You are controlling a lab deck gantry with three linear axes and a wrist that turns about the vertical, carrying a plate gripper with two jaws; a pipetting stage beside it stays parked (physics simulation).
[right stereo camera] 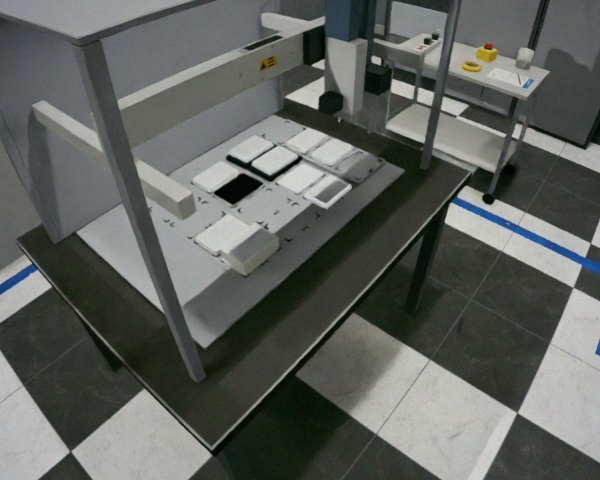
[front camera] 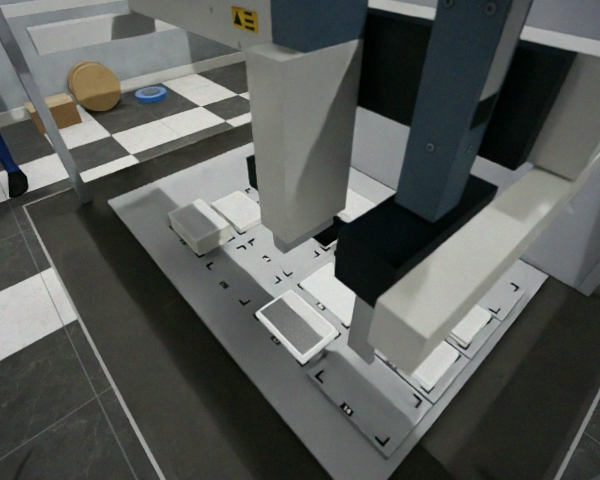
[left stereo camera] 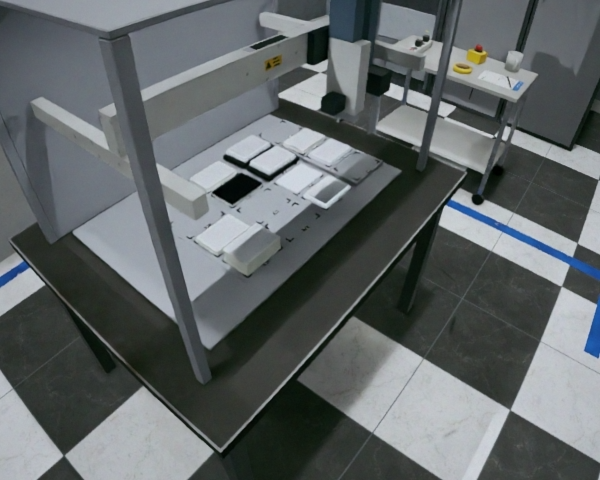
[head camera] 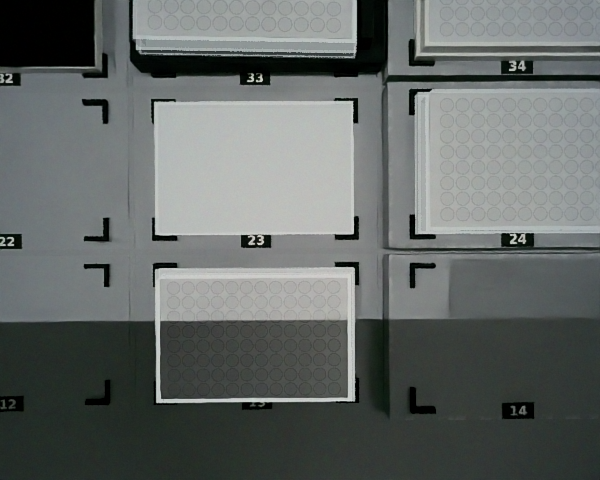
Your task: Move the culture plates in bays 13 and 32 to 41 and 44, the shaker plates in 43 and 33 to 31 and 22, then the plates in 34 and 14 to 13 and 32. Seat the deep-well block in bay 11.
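Frame: origin at the robot's base, x back, y right, z up, level; metres.
Seen in the pictures: gripper, fingertip midpoint: point(right stereo camera: 356, 125) point(left stereo camera: 355, 126); robot's base at its link origin: point(right stereo camera: 245, 276) point(front camera: 171, 227) point(left stereo camera: 247, 277).
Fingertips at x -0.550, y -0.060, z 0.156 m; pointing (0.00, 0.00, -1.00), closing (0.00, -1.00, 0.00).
Note:
Offsets run from my fingertips to a thing's top centre. "spot": to the spot under its first point.
My gripper point(front camera: 367, 349) point(left stereo camera: 372, 125) point(right stereo camera: 371, 125) hangs near bays 13 and 14; one jaw shows at the outer end of its body, the other is hidden. It looks open, with no plate visible at the jaw. A white-rimmed culture plate {dx +0.158, dy +0.017, dz -0.142 m} point(front camera: 297, 322) point(head camera: 255, 335) point(left stereo camera: 327, 191) lies in bay 13, a black one {dx +0.322, dy -0.197, dz -0.139 m} point(head camera: 45, 32) point(left stereo camera: 236, 188) in bay 32. White plates are on the black shaker nests in 43 {dx +0.158, dy -0.304, dz -0.119 m} point(left stereo camera: 247, 147) point(right stereo camera: 250, 148) and 33 {dx +0.159, dy -0.196, dz -0.119 m} point(head camera: 245, 20) point(left stereo camera: 272, 159). Bay 34 holds a plate {dx -0.006, dy -0.197, dz -0.127 m} point(head camera: 515, 20) point(left stereo camera: 303, 140); bay 14 {spot: dx +0.005, dy +0.035, dz -0.142 m} point(head camera: 500, 365) is bare. The deep-well block {dx +0.486, dy +0.017, dz -0.114 m} point(front camera: 200, 225) point(left stereo camera: 252, 248) is at bay 11.
Other plates lie in bay 23 {spot: dx +0.158, dy -0.090, dz -0.148 m} point(head camera: 254, 167) point(left stereo camera: 299, 178), bay 24 {spot: dx +0.004, dy -0.089, dz -0.127 m} point(head camera: 515, 160) point(left stereo camera: 330, 151), bay 21 {spot: dx +0.484, dy -0.080, dz -0.142 m} point(front camera: 236, 210) point(left stereo camera: 221, 234) and bay 42 {spot: dx +0.325, dy -0.298, dz -0.142 m} point(left stereo camera: 213, 175). The parked pipetting stage point(front camera: 305, 140) point(left stereo camera: 346, 77) stands beside my gripper. A pale rail point(front camera: 480, 270) crosses the front view.

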